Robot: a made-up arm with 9 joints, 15 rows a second.
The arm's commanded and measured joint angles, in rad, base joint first. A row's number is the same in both.
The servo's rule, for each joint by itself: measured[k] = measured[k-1] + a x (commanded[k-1-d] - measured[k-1]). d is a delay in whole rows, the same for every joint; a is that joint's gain. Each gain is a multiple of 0.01, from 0.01 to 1. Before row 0 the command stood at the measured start. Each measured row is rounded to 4 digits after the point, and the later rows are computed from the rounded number. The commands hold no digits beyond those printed.
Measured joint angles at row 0:
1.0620 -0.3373 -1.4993 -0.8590 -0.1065 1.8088 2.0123 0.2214 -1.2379
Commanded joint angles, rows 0 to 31:
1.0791 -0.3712 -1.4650 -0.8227 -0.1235 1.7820 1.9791 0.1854 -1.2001
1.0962 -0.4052 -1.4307 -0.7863 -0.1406 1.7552 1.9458 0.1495 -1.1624
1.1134 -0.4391 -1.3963 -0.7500 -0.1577 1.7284 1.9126 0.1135 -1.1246
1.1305 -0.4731 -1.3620 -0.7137 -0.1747 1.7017 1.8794 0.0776 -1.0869
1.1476 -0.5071 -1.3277 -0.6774 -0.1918 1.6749 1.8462 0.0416 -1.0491
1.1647 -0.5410 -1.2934 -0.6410 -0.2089 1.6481 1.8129 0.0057 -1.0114
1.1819 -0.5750 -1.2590 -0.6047 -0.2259 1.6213 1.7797 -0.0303 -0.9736
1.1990 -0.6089 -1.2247 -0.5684 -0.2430 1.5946 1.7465 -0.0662 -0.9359
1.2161 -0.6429 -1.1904 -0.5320 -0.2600 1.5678 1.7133 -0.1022 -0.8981
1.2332 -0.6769 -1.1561 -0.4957 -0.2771 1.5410 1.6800 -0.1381 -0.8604
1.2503 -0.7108 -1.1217 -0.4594 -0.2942 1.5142 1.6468 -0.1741 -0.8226
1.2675 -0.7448 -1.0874 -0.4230 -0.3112 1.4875 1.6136 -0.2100 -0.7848
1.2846 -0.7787 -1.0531 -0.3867 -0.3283 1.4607 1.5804 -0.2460 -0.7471
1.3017 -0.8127 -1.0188 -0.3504 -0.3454 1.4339 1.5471 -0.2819 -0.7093
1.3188 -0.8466 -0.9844 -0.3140 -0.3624 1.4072 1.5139 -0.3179 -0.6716
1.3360 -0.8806 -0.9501 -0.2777 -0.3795 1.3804 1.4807 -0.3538 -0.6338
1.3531 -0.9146 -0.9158 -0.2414 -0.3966 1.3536 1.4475 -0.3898 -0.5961
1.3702 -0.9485 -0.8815 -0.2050 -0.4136 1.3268 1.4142 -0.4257 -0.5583
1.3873 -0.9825 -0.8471 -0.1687 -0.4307 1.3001 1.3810 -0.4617 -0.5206
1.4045 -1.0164 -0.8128 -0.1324 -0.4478 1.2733 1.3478 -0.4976 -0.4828
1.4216 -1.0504 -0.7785 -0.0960 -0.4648 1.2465 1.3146 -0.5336 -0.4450
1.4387 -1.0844 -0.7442 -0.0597 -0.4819 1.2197 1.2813 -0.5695 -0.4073
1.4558 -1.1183 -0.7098 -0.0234 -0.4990 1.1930 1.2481 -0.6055 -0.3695
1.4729 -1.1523 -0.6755 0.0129 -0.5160 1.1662 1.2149 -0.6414 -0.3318
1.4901 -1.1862 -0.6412 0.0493 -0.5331 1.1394 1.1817 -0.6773 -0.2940
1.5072 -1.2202 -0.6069 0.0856 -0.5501 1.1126 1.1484 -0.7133 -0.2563
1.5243 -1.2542 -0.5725 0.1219 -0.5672 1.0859 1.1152 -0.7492 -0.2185
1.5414 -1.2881 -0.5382 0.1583 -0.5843 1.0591 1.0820 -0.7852 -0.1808
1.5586 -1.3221 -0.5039 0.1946 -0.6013 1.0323 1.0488 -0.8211 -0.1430
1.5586 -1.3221 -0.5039 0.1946 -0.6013 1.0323 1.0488 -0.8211 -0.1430
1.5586 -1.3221 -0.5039 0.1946 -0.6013 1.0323 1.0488 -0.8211 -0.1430
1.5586 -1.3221 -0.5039 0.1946 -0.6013 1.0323 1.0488 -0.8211 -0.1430
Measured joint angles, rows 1 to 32:
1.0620 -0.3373 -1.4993 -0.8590 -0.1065 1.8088 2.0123 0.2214 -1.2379
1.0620 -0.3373 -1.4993 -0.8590 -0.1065 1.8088 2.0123 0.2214 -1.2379
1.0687 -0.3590 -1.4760 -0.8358 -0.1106 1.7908 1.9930 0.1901 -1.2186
1.0794 -0.3886 -1.4452 -0.8041 -0.1178 1.7669 1.9656 0.1548 -1.1899
1.0927 -0.4209 -1.4119 -0.7695 -0.1274 1.7411 1.9349 0.1189 -1.1566
1.1074 -0.4543 -1.3780 -0.7338 -0.1388 1.7147 1.9027 0.0830 -1.1211
1.1231 -0.4881 -1.3438 -0.6977 -0.1515 1.6880 1.8699 0.0470 -1.0844
1.1393 -0.5220 -1.3095 -0.6614 -0.1653 1.6613 1.8368 0.0111 -1.0472
1.1559 -0.5559 -1.2752 -0.6251 -0.1798 1.6345 1.8037 -0.0249 -1.0097
1.1727 -0.5898 -1.2409 -0.5888 -0.1950 1.6078 1.7705 -0.0608 -0.9721
1.1896 -0.6238 -1.2066 -0.5524 -0.2106 1.5810 1.7373 -0.0968 -0.9344
1.2066 -0.6578 -1.1723 -0.5161 -0.2266 1.5542 1.7041 -0.1327 -0.8967
1.2236 -0.6917 -1.1379 -0.4798 -0.2428 1.5274 1.6709 -0.1687 -0.8589
1.2407 -0.7257 -1.1036 -0.4434 -0.2592 1.5007 1.6377 -0.2046 -0.8211
1.2578 -0.7596 -1.0693 -0.4071 -0.2758 1.4739 1.6045 -0.2406 -0.7834
1.2749 -0.7936 -1.0350 -0.3708 -0.2925 1.4471 1.5712 -0.2765 -0.7456
1.2920 -0.8275 -1.0006 -0.3344 -0.3093 1.4204 1.5380 -0.3125 -0.7079
1.3092 -0.8615 -0.9663 -0.2981 -0.3261 1.3936 1.5048 -0.3484 -0.6701
1.3263 -0.8955 -0.9320 -0.2618 -0.3430 1.3668 1.4716 -0.3844 -0.6324
1.3434 -0.9294 -0.8977 -0.2254 -0.3599 1.3400 1.4383 -0.4203 -0.5946
1.3605 -0.9634 -0.8633 -0.1891 -0.3769 1.3133 1.4051 -0.4563 -0.5569
1.3777 -0.9973 -0.8290 -0.1528 -0.3939 1.2865 1.3719 -0.4922 -0.5191
1.3948 -1.0313 -0.7947 -0.1164 -0.4109 1.2597 1.3387 -0.5282 -0.4813
1.4119 -1.0653 -0.7604 -0.0801 -0.4279 1.2329 1.3054 -0.5641 -0.4436
1.4290 -1.0992 -0.7260 -0.0438 -0.4450 1.2062 1.2722 -0.6001 -0.4058
1.4461 -1.1332 -0.6917 -0.0075 -0.4620 1.1794 1.2390 -0.6360 -0.3681
1.4633 -1.1671 -0.6574 0.0289 -0.4791 1.1526 1.2058 -0.6719 -0.3303
1.4804 -1.2011 -0.6231 0.0652 -0.4961 1.1258 1.1725 -0.7079 -0.2926
1.4975 -1.2351 -0.5887 0.1015 -0.5132 1.0991 1.1393 -0.7438 -0.2548
1.5146 -1.2690 -0.5544 0.1379 -0.5303 1.0723 1.1061 -0.7798 -0.2171
1.5318 -1.3030 -0.5201 0.1742 -0.5473 1.0455 1.0729 -0.8157 -0.1793
1.5423 -1.3152 -0.5091 0.1873 -0.5603 1.0367 1.0589 -0.8204 -0.1608
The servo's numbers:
d 2
a 0.39 0.64 0.68 0.64 0.24 0.67 0.58 0.87 0.51

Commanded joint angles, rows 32 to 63:
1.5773 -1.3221 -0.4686 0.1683 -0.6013 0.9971 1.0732 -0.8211 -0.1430
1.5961 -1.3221 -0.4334 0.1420 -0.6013 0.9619 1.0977 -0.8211 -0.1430
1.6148 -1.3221 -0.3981 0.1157 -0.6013 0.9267 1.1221 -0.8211 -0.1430
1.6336 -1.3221 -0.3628 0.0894 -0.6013 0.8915 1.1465 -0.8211 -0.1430
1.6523 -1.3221 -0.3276 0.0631 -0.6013 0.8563 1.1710 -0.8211 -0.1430
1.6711 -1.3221 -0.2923 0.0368 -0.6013 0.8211 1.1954 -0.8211 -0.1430
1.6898 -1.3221 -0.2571 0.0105 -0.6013 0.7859 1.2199 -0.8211 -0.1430
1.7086 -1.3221 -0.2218 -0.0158 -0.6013 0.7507 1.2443 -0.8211 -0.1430
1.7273 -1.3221 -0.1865 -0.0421 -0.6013 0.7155 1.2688 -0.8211 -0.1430
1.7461 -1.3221 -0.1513 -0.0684 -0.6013 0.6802 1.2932 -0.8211 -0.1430
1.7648 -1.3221 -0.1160 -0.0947 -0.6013 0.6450 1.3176 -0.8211 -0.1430
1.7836 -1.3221 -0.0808 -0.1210 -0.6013 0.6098 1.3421 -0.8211 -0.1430
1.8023 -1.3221 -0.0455 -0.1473 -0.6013 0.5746 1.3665 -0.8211 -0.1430
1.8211 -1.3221 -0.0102 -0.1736 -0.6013 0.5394 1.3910 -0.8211 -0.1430
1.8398 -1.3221 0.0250 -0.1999 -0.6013 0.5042 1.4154 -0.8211 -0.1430
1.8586 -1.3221 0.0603 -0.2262 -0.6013 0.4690 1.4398 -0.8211 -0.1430
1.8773 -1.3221 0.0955 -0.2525 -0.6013 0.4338 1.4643 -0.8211 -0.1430
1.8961 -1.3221 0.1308 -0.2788 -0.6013 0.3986 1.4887 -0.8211 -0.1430
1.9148 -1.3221 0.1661 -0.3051 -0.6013 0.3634 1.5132 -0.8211 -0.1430
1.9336 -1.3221 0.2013 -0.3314 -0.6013 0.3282 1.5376 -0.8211 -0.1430
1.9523 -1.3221 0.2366 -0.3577 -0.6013 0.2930 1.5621 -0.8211 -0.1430
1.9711 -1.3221 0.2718 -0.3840 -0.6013 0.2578 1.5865 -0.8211 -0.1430
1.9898 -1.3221 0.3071 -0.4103 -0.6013 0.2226 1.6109 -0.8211 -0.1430
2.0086 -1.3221 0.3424 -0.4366 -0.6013 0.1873 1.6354 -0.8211 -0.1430
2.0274 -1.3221 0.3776 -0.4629 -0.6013 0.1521 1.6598 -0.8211 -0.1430
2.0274 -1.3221 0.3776 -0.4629 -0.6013 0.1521 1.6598 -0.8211 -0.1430
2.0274 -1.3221 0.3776 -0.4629 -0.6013 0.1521 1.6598 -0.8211 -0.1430
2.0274 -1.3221 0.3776 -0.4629 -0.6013 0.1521 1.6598 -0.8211 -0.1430
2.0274 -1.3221 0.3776 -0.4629 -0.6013 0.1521 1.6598 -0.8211 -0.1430
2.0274 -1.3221 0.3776 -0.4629 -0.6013 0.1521 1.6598 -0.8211 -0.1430
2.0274 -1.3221 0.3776 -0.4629 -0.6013 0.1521 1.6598 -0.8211 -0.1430
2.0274 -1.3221 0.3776 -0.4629 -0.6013 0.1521 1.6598 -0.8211 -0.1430
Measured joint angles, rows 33 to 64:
1.5487 -1.3196 -0.5056 0.1920 -0.5701 1.0338 1.0530 -0.8210 -0.1517
1.5526 -1.3212 -0.5044 0.1937 -0.5776 1.0328 1.0506 -0.8211 -0.1473
1.5622 -1.3218 -0.4801 0.1774 -0.5833 1.0089 1.0637 -0.8211 -0.1451
1.5754 -1.3220 -0.4483 0.1547 -0.5876 0.9774 1.0834 -0.8211 -0.1440
1.5908 -1.3221 -0.4142 0.1297 -0.5909 0.9434 1.1058 -0.8211 -0.1435
1.6075 -1.3221 -0.3792 0.1039 -0.5934 0.9086 1.1294 -0.8211 -0.1432
1.6250 -1.3221 -0.3441 0.0778 -0.5953 0.8736 1.1535 -0.8211 -0.1431
1.6430 -1.3221 -0.3089 0.0516 -0.5967 0.8384 1.1778 -0.8211 -0.1430
1.6613 -1.3221 -0.2737 0.0253 -0.5978 0.8032 1.2022 -0.8211 -0.1430
1.6797 -1.3221 -0.2384 -0.0010 -0.5986 0.7680 1.2266 -0.8211 -0.1430
1.6983 -1.3221 -0.2031 -0.0273 -0.5992 0.7328 1.2511 -0.8211 -0.1430
1.7169 -1.3221 -0.1679 -0.0536 -0.5997 0.6976 1.2755 -0.8211 -0.1430
1.7356 -1.3221 -0.1326 -0.0799 -0.6001 0.6624 1.2999 -0.8211 -0.1430
1.7543 -1.3221 -0.0974 -0.1062 -0.6004 0.6272 1.3244 -0.8211 -0.1430
1.7730 -1.3221 -0.0621 -0.1325 -0.6006 0.5920 1.3488 -0.8211 -0.1430
1.7918 -1.3221 -0.0268 -0.1588 -0.6008 0.5568 1.3733 -0.8211 -0.1430
1.8105 -1.3221 0.0084 -0.1851 -0.6009 0.5216 1.3977 -0.8211 -0.1430
1.8293 -1.3221 0.0437 -0.2114 -0.6010 0.4864 1.4221 -0.8211 -0.1430
1.8480 -1.3221 0.0789 -0.2377 -0.6011 0.4512 1.4466 -0.8211 -0.1430
1.8668 -1.3221 0.1142 -0.2640 -0.6011 0.4160 1.4710 -0.8211 -0.1430
1.8855 -1.3221 0.1495 -0.2903 -0.6011 0.3808 1.4955 -0.8211 -0.1430
1.9043 -1.3221 0.1847 -0.3166 -0.6011 0.3456 1.5199 -0.8211 -0.1430
1.9230 -1.3221 0.2200 -0.3429 -0.6011 0.3104 1.5444 -0.8211 -0.1430
1.9418 -1.3221 0.2552 -0.3692 -0.6011 0.2752 1.5688 -0.8211 -0.1430
1.9605 -1.3221 0.2905 -0.3955 -0.6011 0.2400 1.5932 -0.8211 -0.1430
1.9793 -1.3221 0.3258 -0.4218 -0.6011 0.2047 1.6177 -0.8211 -0.1430
1.9981 -1.3221 0.3610 -0.4481 -0.6011 0.1695 1.6421 -0.8211 -0.1430
2.0095 -1.3221 0.3723 -0.4576 -0.6011 0.1578 1.6524 -0.8211 -0.1430
2.0165 -1.3221 0.3759 -0.4610 -0.6011 0.1540 1.6567 -0.8211 -0.1430
2.0208 -1.3221 0.3771 -0.4622 -0.6011 0.1527 1.6585 -0.8211 -0.1430
2.0234 -1.3221 0.3774 -0.4626 -0.6011 0.1523 1.6593 -0.8211 -0.1430
2.0250 -1.3221 0.3775 -0.4628 -0.6011 0.1522 1.6596 -0.8211 -0.1430

